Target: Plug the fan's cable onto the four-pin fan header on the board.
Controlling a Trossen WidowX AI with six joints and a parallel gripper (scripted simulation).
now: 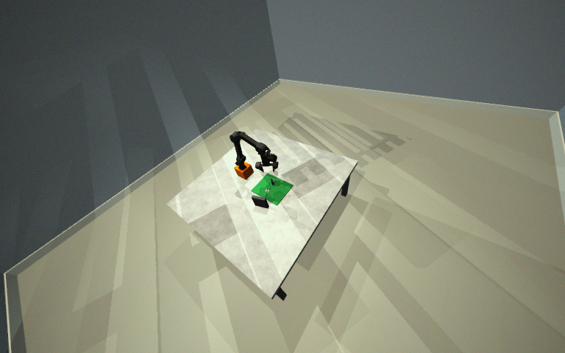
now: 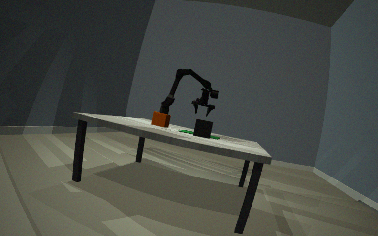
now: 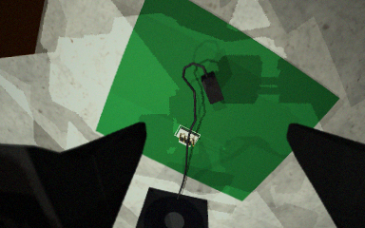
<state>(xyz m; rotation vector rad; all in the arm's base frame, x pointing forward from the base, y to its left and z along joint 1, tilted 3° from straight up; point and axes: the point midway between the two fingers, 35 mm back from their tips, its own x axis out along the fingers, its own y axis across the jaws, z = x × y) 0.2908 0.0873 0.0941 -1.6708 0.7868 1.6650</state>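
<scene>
The black plug is 13 cm below my gripper tip and 1 cm ahead of it. The rest, counted from my gripper tip: black fan 21 cm to the right, 10 cm ahead, 9 cm below; then board 17 cm below, 4 cm to the right, 4 cm ahead; then white four-pin fan header 15 cm below, 9 cm to the right, 3 cm ahead.
</scene>
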